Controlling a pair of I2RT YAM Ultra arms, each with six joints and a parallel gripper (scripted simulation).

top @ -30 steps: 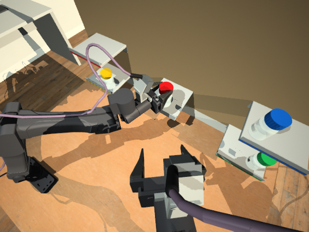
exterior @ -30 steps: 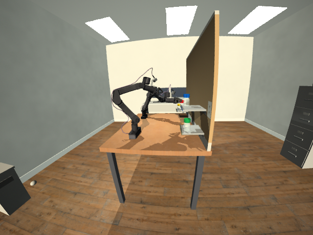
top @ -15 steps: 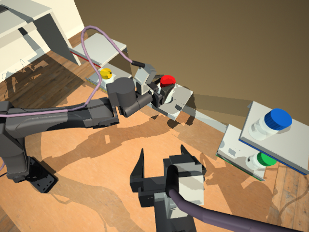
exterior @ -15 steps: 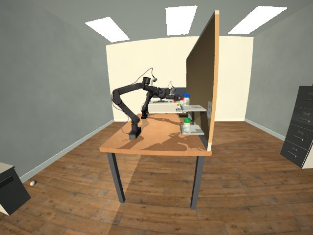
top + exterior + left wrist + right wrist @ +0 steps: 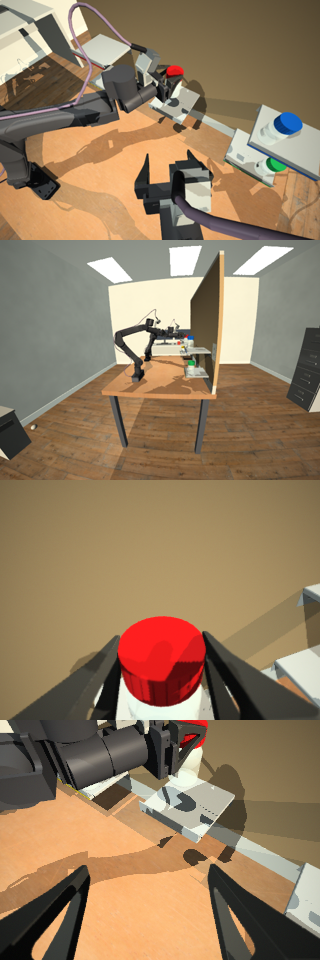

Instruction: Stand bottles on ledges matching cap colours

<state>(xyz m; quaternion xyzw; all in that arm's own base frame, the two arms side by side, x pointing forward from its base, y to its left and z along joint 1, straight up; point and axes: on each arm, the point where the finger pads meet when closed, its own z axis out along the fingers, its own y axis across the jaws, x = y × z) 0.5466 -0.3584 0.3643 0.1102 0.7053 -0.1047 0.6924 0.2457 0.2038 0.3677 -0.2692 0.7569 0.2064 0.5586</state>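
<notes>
My left gripper is now 50 mm above the red-capped bottle. Round my left hand: yellow-capped bottle (30 mm ahead, 340 mm to the left, 240 mm below); blue-capped bottle (30 mm behind, 340 mm to the right, 40 mm below); brown wall (140 mm ahead, 20 mm to the right, 70 mm above).
</notes>
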